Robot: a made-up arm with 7 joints. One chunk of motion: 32 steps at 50 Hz.
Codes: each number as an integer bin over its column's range. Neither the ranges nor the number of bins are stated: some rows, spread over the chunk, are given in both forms.
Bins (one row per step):
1: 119 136 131 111 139 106 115
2: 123 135 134 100 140 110 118
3: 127 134 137 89 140 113 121
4: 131 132 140 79 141 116 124
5: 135 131 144 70 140 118 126
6: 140 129 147 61 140 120 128
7: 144 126 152 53 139 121 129
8: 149 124 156 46 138 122 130
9: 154 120 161 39 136 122 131
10: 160 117 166 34 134 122 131
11: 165 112 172 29 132 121 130
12: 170 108 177 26 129 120 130
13: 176 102 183 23 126 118 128
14: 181 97 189 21 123 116 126
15: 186 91 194 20 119 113 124
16: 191 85 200 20 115 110 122
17: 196 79 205 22 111 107 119
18: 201 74 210 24 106 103 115
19: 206 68 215 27 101 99 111
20: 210 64 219 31 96 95 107
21: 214 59 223 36 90 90 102
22: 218 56 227 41 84 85 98
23: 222 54 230 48 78 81 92
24: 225 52 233 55 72 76 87
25: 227 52 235 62 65 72 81
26: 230 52 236 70 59 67 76
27: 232 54 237 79 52 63 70
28: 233 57 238 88 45 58 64
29: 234 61 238 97 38 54 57
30: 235 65 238 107 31 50 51
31: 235 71 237 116 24 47 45
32: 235 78 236 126 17 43 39
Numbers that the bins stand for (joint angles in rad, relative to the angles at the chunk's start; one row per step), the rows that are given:
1: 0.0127 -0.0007 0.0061 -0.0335 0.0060 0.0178 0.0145
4: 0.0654 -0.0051 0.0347 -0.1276 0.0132 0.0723 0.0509
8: 0.1444 -0.0138 0.0855 -0.2247 0.0025 0.1050 0.0751
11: 0.2147 -0.0270 0.1364 -0.2747 -0.0189 0.0996 0.0751
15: 0.3069 -0.0501 0.2062 -0.3012 -0.0653 0.0560 0.0509
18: 0.3728 -0.0687 0.2571 -0.2894 -0.1117 0.0015 0.0145
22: 0.4475 -0.0885 0.3111 -0.2394 -0.1902 -0.0967 -0.0542
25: 0.4870 -0.0929 0.3365 -0.1776 -0.2580 -0.1675 -0.1228
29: 0.5178 -0.0830 0.3460 -0.0747 -0.3544 -0.2656 -0.2198
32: 0.5222 -0.0644 0.3396 0.0106 -0.4293 -0.3256 -0.2925
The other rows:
2: 0.0302 -0.0018 0.0156 -0.0659 0.0096 0.0396 0.0266
3: 0.0478 -0.0029 0.0252 -0.0982 0.0096 0.0560 0.0387
5: 0.0829 -0.0062 0.0474 -0.1541 0.0096 0.0832 0.0589
6: 0.1049 -0.0084 0.0569 -0.1806 0.0096 0.0941 0.0670
7: 0.1225 -0.0116 0.0728 -0.2041 0.0060 0.0996 0.0711
9: 0.1664 -0.0182 0.1014 -0.2453 -0.0047 0.1050 0.0791
10: 0.1927 -0.0215 0.1173 -0.2600 -0.0118 0.1050 0.0791
12: 0.2367 -0.0314 0.1522 -0.2835 -0.0296 0.0941 0.0751
13: 0.2630 -0.0380 0.1713 -0.2924 -0.0404 0.0832 0.0670
14: 0.2850 -0.0435 0.1904 -0.2982 -0.0511 0.0723 0.0589
16: 0.3289 -0.0567 0.2253 -0.3012 -0.0796 0.0396 0.0428
17: 0.3509 -0.0633 0.2412 -0.2953 -0.0939 0.0233 0.0307
19: 0.3948 -0.0753 0.2729 -0.2806 -0.1296 -0.0204 -0.0016
20: 0.4124 -0.0797 0.2856 -0.2688 -0.1474 -0.0422 -0.0178
21: 0.4299 -0.0852 0.2984 -0.2541 -0.1688 -0.0694 -0.0380
23: 0.4651 -0.0907 0.3206 -0.2188 -0.2116 -0.1185 -0.0784
24: 0.4782 -0.0929 0.3301 -0.1982 -0.2331 -0.1457 -0.0986
26: 0.5002 -0.0929 0.3396 -0.1541 -0.2795 -0.1948 -0.1430
27: 0.5090 -0.0907 0.3428 -0.1276 -0.3044 -0.2166 -0.1673
28: 0.5134 -0.0874 0.3460 -0.1012 -0.3294 -0.2438 -0.1915
30: 0.5222 -0.0786 0.3460 -0.0453 -0.3794 -0.2875 -0.2440
31: 0.5222 -0.0720 0.3428 -0.0188 -0.4044 -0.3038 -0.2682

